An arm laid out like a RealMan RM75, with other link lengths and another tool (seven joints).
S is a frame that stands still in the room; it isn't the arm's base.
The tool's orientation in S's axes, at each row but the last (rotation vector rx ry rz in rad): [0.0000, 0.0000, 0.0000]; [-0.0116, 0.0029, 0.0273]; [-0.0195, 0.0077, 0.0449]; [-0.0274, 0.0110, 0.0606]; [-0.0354, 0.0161, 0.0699]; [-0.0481, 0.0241, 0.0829]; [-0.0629, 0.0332, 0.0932]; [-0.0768, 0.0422, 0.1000]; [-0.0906, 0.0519, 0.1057]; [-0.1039, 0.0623, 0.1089]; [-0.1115, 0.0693, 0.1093]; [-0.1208, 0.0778, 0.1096]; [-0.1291, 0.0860, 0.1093]
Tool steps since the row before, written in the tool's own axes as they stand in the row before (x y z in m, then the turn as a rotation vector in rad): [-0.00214, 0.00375, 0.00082, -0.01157, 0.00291, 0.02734]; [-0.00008, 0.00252, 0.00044, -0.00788, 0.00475, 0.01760]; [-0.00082, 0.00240, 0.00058, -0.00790, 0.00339, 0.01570]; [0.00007, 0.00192, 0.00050, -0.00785, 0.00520, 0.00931]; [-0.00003, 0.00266, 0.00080, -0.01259, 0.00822, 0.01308]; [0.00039, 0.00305, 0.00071, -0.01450, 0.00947, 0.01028]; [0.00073, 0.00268, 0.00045, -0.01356, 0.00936, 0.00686]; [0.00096, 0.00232, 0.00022, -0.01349, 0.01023, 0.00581]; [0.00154, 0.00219, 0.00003, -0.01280, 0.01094, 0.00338]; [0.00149, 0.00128, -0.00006, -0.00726, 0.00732, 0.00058]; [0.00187, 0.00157, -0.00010, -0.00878, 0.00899, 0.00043]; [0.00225, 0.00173, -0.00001, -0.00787, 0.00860, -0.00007]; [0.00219, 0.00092, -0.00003, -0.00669, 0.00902, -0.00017]
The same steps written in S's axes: [-0.00214, 0.00375, 0.00082, -0.01157, 0.00291, 0.02734]; [-0.00015, 0.00252, 0.00041, -0.00796, 0.00474, 0.01757]; [-0.00092, 0.00237, 0.00054, -0.00793, 0.00334, 0.01570]; [-0.00004, 0.00193, 0.00045, -0.00806, 0.00497, 0.00926]; [-0.00020, 0.00268, 0.00071, -0.01294, 0.00779, 0.01300]; [0.00015, 0.00310, 0.00056, -0.01501, 0.00874, 0.01020]; [0.00049, 0.00276, 0.00026, -0.01417, 0.00850, 0.00676]; [0.00073, 0.00241, 0.00000, -0.01423, 0.00928, 0.00565]; [0.00129, 0.00233, -0.00025, -0.01373, 0.00983, 0.00313]; [0.00133, 0.00142, -0.00029, -0.00799, 0.00654, 0.00033]; [0.00167, 0.00174, -0.00041, -0.00969, 0.00801, 0.00012]; [0.00203, 0.00194, -0.00040, -0.00878, 0.00766, -0.00041]; [0.00206, 0.00113, -0.00035, -0.00767, 0.00818, -0.00066]
